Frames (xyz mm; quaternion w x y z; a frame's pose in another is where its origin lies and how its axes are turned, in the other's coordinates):
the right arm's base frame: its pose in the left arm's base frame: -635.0 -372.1 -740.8 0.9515 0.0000 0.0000 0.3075
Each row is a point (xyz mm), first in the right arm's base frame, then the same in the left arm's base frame.
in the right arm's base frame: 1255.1 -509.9 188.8
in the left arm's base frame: 681.1 -51.0 -552.0
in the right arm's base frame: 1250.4 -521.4 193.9
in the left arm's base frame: 684.0 -63.1 -546.9
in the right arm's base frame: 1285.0 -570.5 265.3
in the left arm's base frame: 740.8 -82.7 -475.5
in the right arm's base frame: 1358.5 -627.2 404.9
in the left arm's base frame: 833.6 -85.6 -335.9
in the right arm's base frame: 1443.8 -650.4 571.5
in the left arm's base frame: 916.4 -54.5 -169.3
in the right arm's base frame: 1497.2 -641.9 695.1
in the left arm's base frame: 954.7 -16.4 -45.7
